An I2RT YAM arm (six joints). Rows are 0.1 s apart.
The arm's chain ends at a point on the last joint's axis. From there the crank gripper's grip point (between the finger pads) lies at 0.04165 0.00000 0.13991 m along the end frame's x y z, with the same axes.
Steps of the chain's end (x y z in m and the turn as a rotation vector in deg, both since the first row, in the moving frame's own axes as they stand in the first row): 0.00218 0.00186 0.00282 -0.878 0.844 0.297; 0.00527 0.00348 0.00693 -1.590 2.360 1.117; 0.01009 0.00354 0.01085 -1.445 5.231 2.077; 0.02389 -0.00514 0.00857 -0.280 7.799 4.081; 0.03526 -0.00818 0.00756 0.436 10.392 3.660; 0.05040 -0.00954 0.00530 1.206 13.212 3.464; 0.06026 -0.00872 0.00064 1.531 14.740 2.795; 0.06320 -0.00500 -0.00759 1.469 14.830 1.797; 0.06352 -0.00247 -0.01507 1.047 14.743 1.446; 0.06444 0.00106 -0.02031 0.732 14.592 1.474
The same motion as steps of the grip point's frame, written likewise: 0.00423 0.00422 0.00217 -0.878 0.844 0.297; 0.01095 0.00820 0.00503 -1.590 2.360 1.117; 0.02258 0.00875 0.00641 -1.445 5.231 2.077; 0.04234 -0.00084 0.00162 -0.280 7.799 4.081; 0.05975 -0.00576 -0.00224 0.436 10.392 3.660; 0.08127 -0.00889 -0.00792 1.206 13.212 3.464; 0.09451 -0.00939 -0.01458 1.531 14.740 2.795; 0.09765 -0.00655 -0.02294 1.469 14.830 1.797; 0.09777 -0.00341 -0.03029 1.047 14.743 1.446; 0.09835 0.00088 -0.03532 0.732 14.592 1.474
